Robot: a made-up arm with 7 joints.
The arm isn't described. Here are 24 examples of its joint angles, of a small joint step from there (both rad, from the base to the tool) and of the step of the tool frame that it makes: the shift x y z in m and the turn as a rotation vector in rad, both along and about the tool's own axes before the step.
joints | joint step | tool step
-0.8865 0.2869 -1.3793 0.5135 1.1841 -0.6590 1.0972 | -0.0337 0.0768 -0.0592 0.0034 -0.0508 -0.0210 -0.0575 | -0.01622 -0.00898 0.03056 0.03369 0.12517 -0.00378
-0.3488 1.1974 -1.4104 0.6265 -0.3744 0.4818 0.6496 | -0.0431 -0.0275 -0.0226 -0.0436 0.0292 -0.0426 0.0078 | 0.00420 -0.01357 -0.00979 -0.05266 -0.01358 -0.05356
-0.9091 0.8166 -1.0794 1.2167 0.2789 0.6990 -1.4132 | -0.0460 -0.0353 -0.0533 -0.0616 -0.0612 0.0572 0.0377 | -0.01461 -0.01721 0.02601 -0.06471 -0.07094 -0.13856
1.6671 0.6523 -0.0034 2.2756 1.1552 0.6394 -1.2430 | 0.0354 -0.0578 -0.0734 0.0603 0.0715 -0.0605 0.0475 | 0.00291 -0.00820 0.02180 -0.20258 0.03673 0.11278
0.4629 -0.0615 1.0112 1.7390 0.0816 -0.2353 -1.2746 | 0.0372 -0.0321 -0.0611 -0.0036 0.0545 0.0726 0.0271 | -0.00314 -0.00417 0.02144 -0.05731 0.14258 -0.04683
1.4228 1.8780 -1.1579 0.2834 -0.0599 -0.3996 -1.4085 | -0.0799 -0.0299 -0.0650 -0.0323 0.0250 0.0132 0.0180 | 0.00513 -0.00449 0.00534 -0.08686 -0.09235 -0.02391
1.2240 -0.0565 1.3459 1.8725 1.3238 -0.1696 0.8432 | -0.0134 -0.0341 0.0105 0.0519 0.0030 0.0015 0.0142 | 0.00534 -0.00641 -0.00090 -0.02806 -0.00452 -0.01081
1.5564 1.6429 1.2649 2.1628 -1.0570 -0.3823 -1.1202 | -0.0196 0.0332 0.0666 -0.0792 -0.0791 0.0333 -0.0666 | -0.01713 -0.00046 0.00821 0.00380 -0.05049 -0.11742
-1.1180 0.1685 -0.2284 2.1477 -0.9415 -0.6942 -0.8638 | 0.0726 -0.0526 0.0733 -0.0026 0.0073 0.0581 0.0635 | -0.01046 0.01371 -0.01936 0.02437 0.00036 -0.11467
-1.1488 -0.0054 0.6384 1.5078 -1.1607 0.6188 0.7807 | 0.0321 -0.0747 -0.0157 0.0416 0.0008 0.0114 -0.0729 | 0.01303 -0.00929 0.00883 0.03737 -0.06110 0.04176
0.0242 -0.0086 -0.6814 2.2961 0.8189 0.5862 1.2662 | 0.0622 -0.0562 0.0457 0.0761 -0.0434 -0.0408 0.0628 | 0.02845 -0.01741 -0.01559 -0.10107 0.05396 -0.19997
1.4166 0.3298 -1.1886 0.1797 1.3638 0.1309 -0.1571 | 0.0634 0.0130 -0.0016 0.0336 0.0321 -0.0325 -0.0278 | 0.02761 -0.00680 0.00559 -0.00757 -0.09513 0.05240
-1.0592 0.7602 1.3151 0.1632 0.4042 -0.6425 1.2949 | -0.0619 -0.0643 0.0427 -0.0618 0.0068 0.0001 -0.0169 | -0.02763 -0.01748 0.03595 0.08434 0.07479 0.09505
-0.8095 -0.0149 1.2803 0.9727 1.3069 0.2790 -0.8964 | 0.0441 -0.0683 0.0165 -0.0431 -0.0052 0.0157 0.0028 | -0.02462 0.01621 -0.01836 0.06534 0.09900 -0.00289
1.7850 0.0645 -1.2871 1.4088 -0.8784 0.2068 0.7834 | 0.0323 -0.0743 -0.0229 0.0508 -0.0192 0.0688 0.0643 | 0.02852 0.02088 0.01621 0.02989 -0.01233 -0.02915
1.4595 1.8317 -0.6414 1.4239 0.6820 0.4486 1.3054 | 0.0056 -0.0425 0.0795 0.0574 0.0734 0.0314 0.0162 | 0.02568 -0.01018 0.00224 -0.06276 -0.12686 -0.05133
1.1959 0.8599 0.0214 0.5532 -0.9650 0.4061 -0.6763 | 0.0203 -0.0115 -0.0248 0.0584 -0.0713 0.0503 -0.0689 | 0.01540 0.01485 -0.00380 0.14678 -0.02965 -0.03295
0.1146 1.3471 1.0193 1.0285 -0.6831 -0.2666 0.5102 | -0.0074 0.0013 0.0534 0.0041 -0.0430 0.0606 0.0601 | -0.00601 0.00734 0.00622 -0.03208 0.08626 0.01867
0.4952 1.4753 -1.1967 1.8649 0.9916 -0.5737 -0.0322 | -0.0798 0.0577 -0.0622 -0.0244 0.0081 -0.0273 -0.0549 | -0.02737 -0.00276 0.03097 0.06621 0.13591 0.02484
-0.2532 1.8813 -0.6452 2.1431 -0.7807 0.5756 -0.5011 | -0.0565 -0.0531 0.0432 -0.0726 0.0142 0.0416 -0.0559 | -0.00192 -0.01231 -0.00191 0.01636 0.07467 -0.00619
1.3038 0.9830 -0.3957 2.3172 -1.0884 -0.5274 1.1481 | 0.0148 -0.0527 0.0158 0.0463 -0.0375 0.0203 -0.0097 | 0.00010 0.00993 0.01611 0.07549 0.07322 0.00337
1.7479 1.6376 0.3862 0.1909 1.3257 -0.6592 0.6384 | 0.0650 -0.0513 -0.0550 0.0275 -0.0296 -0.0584 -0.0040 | -0.01389 -0.01016 0.00746 -0.01649 -0.01627 -0.00761
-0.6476 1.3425 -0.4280 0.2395 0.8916 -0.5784 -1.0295 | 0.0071 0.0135 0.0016 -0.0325 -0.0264 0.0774 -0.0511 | -0.00157 0.00733 -0.00935 0.07246 0.01181 -0.09637
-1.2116 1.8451 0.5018 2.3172 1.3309 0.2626 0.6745 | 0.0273 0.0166 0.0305 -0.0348 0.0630 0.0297 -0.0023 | 0.00827 0.00727 0.00885 0.03636 -0.00809 0.02143
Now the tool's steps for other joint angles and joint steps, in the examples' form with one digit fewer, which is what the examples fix.
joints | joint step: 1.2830 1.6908 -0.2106 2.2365 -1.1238 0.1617 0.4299 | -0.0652 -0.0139 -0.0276 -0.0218 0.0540 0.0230 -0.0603
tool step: 0.0162 -0.0114 -0.0029 -0.0002 -0.0713 0.0903
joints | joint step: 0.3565 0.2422 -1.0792 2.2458 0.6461 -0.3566 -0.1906 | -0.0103 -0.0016 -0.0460 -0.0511 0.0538 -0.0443 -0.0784
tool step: -0.0162 0.0015 0.0069 0.1195 0.0366 0.0750
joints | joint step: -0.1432 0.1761 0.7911 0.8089 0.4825 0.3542 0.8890 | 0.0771 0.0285 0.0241 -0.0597 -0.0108 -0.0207 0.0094
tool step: 0.0102 -0.0024 -0.0094 -0.0270 -0.0502 -0.0029
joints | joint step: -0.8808 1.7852 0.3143 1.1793 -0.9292 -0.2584 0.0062 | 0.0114 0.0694 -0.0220 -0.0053 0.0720 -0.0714 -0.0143
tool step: -0.0084 0.0122 -0.0001 0.0349 -0.0672 0.0000
